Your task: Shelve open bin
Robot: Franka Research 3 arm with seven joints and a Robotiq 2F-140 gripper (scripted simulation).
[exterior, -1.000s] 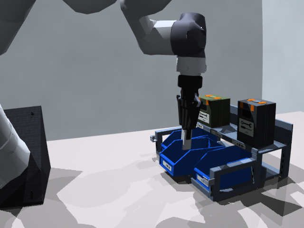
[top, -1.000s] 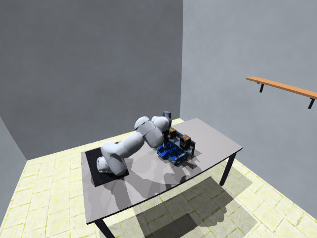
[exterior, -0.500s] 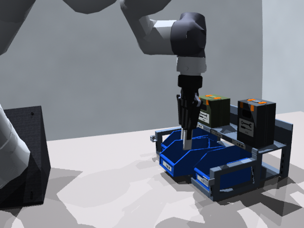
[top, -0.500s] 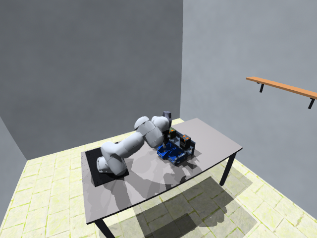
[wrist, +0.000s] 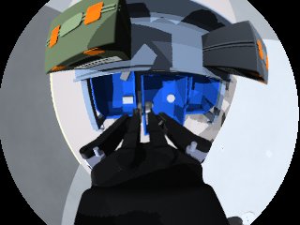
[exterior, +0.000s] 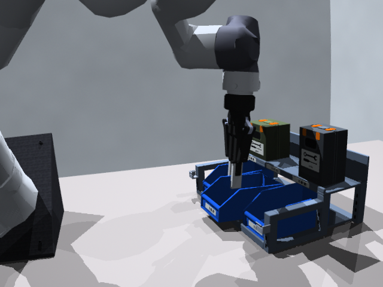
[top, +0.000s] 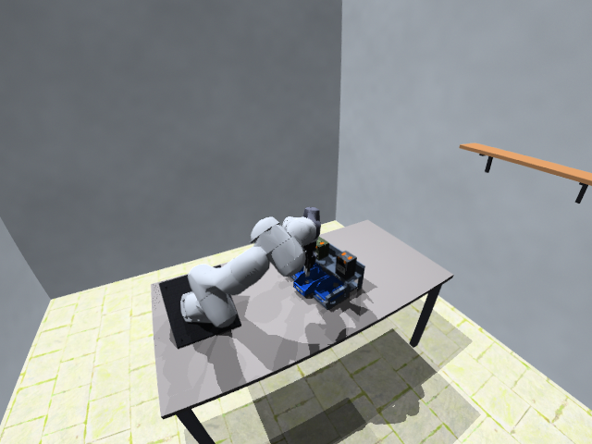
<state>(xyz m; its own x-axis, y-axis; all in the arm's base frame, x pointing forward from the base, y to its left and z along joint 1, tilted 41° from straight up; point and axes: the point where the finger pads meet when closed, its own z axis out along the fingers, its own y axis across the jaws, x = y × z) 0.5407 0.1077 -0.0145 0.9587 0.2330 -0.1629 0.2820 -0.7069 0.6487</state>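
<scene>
Now: hand 100 mm short of the shelf floor, 90 mm above it and 20 mm to the left of it. The rest, counted from my hand: green case 120 mm ahead, 100 mm to the left, 60 mm above; then black box 180 mm ahead, 120 mm to the right, 70 mm above.
</scene>
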